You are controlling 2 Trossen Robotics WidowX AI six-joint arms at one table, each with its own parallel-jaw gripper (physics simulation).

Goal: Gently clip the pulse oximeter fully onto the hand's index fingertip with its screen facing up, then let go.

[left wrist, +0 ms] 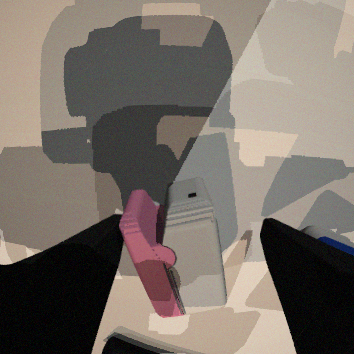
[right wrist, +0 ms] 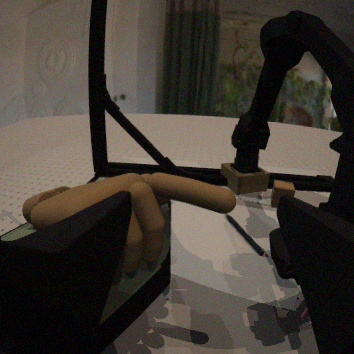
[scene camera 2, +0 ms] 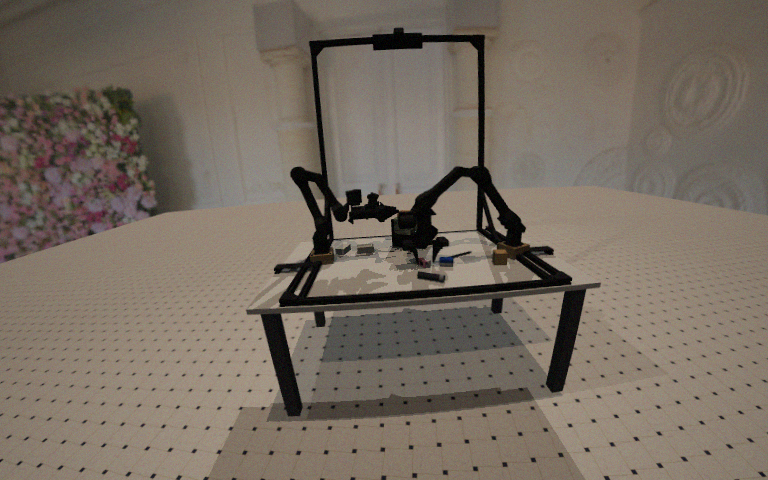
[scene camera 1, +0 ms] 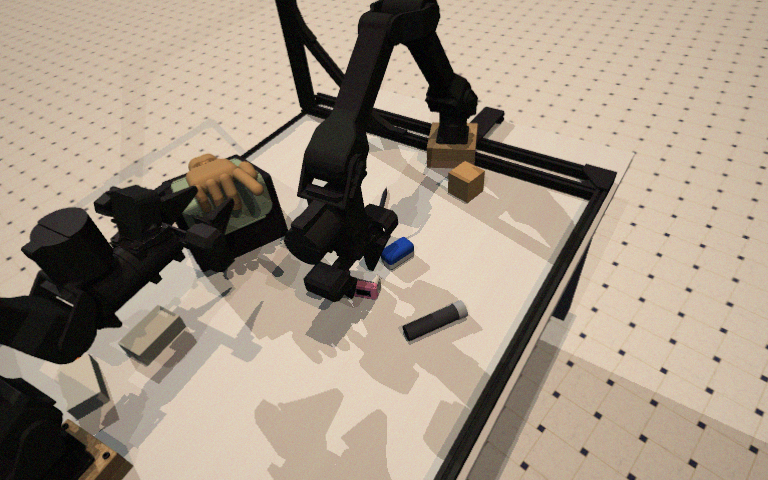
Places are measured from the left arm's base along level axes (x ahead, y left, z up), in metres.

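Pixels of known places: left gripper, fingertip midpoint: (left wrist: 194, 226) (scene camera 2: 425, 263) (scene camera 1: 361, 283); right gripper, fingertip midpoint: (right wrist: 207, 203) (scene camera 2: 397, 209) (scene camera 1: 214, 194); left arm's base, link origin: (right wrist: 244, 167) (scene camera 2: 513, 243) (scene camera 1: 452, 135); right arm's base, link origin: (scene camera 2: 321, 251) (scene camera 1: 56, 471).
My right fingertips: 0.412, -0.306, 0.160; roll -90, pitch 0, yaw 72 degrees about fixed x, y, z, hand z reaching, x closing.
For each thing: its top centre in the pictures, then the offset to it from my right fingertips, as dx, dy, dz. "*": a spot on its surface instead.
- pulse oximeter, top centre: (left wrist: 179, 279) (scene camera 1: 361, 278) (scene camera 2: 424, 258) -0.014, +0.192, -0.178
- green pad, surface spot: (scene camera 1: 261, 204) * -0.103, +0.001, -0.109
- blue-and-white block, top centre: (scene camera 1: 396, 246) (scene camera 2: 446, 257) -0.091, +0.238, -0.177
- dark cylinder, top centre: (scene camera 1: 435, 315) (scene camera 2: 431, 272) +0.041, +0.319, -0.182
- wooden cube, top centre: (scene camera 1: 466, 171) (right wrist: 284, 184) (scene camera 2: 500, 251) -0.288, +0.343, -0.159
- pen, top centre: (right wrist: 241, 229) (scene camera 1: 380, 207) -0.214, +0.183, -0.200
The pulse oximeter (scene camera 1: 367, 288) (scene camera 2: 423, 262) (left wrist: 146, 245), with a pink shell and a grey shell, lies on its side on the table; its dark screen faces sideways. My left gripper (scene camera 1: 362, 278) (scene camera 2: 425, 260) (left wrist: 194, 226) is partly open around it. In the left wrist view one fingertip is close beside the pink shell, with a gap on the grey side. The tan hand (scene camera 1: 215, 172) (right wrist: 100, 192) rests on a green pad (scene camera 1: 261, 204) on a black block. Its index finger (scene camera 1: 244, 175) (right wrist: 195, 192) stretches out straight. My right gripper (scene camera 1: 213, 196) (right wrist: 207, 203) is open and empty near the hand.
A blue-and-white block (scene camera 1: 398, 250) (scene camera 2: 446, 260) lies near the left gripper. A dark cylinder (scene camera 1: 433, 322) (scene camera 2: 431, 276), a wooden cube (scene camera 1: 466, 181) (right wrist: 283, 193) and a pen (scene camera 1: 384, 196) (right wrist: 245, 235) lie on the table. Two grey boxes (scene camera 1: 151, 333) (scene camera 1: 83, 384) lie by the right arm.
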